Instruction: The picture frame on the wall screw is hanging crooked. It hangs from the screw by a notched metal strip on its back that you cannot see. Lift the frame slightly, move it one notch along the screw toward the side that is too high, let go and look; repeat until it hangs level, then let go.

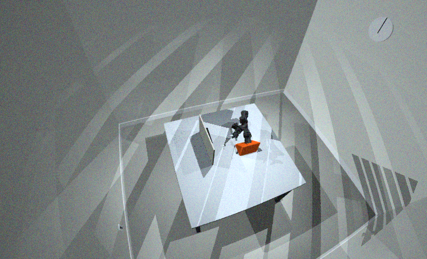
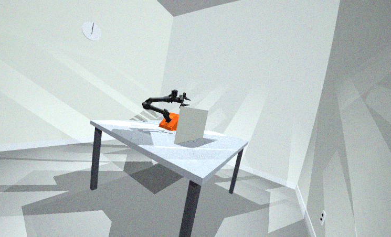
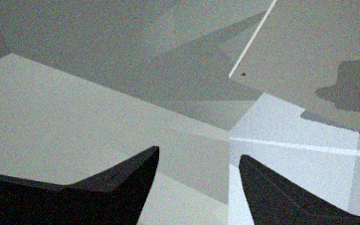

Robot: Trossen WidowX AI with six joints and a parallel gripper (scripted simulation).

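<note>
Right now my gripper tip is 210 mm short of the picture frame, 190 mm above it and 180 mm to the left of it. The rest, counted from my gripper tip: wall panel: 220 mm ahead, 200 mm below, 160 mm to the right.
</note>
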